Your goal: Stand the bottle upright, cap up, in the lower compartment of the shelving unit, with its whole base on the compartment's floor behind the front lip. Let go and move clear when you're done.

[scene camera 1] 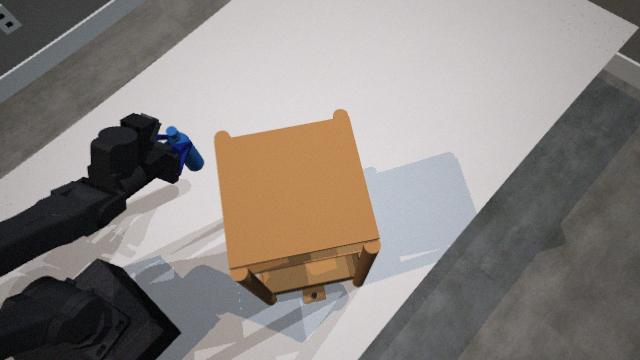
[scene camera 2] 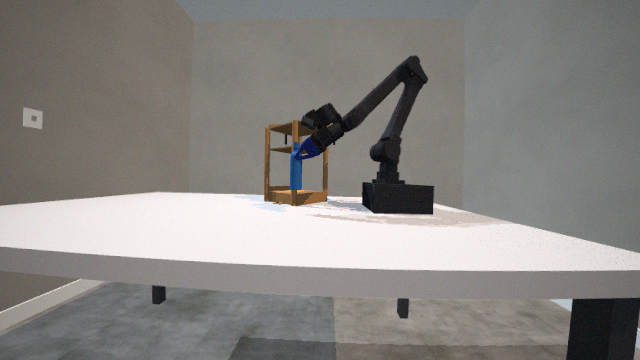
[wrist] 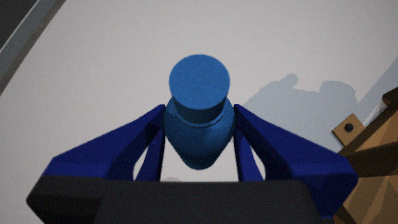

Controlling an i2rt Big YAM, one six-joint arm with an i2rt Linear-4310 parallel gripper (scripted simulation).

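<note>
My gripper (scene camera 1: 182,140) is there in the scene, and I can see a wooden shelving unit (scene camera 2: 276,194) too. From the wrist there's a blue bottle (wrist: 199,121), and my gripper (wrist: 199,113) is in that view as well.
</note>
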